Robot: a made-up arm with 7 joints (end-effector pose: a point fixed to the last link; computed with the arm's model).
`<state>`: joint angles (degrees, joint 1 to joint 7).
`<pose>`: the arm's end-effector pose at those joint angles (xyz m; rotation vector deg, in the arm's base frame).
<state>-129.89 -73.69 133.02 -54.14 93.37 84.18 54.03</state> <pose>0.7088 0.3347 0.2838 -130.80 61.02 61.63</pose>
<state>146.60 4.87 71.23 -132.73 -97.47 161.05 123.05</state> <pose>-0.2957 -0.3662 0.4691 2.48 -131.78 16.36</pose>
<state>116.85 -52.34 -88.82 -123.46 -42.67 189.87 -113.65</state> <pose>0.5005 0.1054 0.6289 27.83 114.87 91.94</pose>
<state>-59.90 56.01 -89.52 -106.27 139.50 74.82 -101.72</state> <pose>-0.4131 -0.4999 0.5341 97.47 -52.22 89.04</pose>
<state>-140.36 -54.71 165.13 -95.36 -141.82 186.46 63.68</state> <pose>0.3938 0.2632 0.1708 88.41 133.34 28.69</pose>
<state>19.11 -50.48 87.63 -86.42 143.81 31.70 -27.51</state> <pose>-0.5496 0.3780 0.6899 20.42 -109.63 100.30</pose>
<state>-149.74 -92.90 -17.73 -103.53 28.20 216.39 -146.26</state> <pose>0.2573 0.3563 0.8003 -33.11 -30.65 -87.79</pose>
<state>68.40 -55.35 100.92 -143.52 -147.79 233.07 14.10</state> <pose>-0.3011 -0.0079 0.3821 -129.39 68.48 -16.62</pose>
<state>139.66 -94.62 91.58 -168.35 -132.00 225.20 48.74</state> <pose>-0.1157 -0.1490 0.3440 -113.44 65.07 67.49</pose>
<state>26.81 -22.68 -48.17 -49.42 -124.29 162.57 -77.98</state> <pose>0.1965 -0.1725 1.0720 30.26 25.83 -40.42</pose>
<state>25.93 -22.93 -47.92 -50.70 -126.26 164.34 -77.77</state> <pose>0.2003 -0.1766 1.0629 28.30 27.70 -42.01</pose>
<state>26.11 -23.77 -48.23 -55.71 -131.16 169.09 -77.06</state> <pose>0.2223 -0.1869 1.0302 22.93 35.06 -43.60</pose>
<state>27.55 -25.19 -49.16 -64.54 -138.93 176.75 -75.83</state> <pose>0.2554 -0.1989 0.9695 13.74 48.31 -43.66</pose>
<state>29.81 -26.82 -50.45 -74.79 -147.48 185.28 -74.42</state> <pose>0.2815 -0.2045 0.8965 2.64 63.74 -40.97</pose>
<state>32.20 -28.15 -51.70 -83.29 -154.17 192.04 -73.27</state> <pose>0.2942 -0.2026 0.8370 -7.00 76.16 -36.68</pose>
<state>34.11 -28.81 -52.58 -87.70 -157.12 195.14 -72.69</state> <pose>0.3002 -0.1976 0.8072 -12.01 82.12 -33.33</pose>
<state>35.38 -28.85 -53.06 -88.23 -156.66 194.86 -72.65</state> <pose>0.3056 -0.1931 0.8039 -12.19 82.33 -31.94</pose>
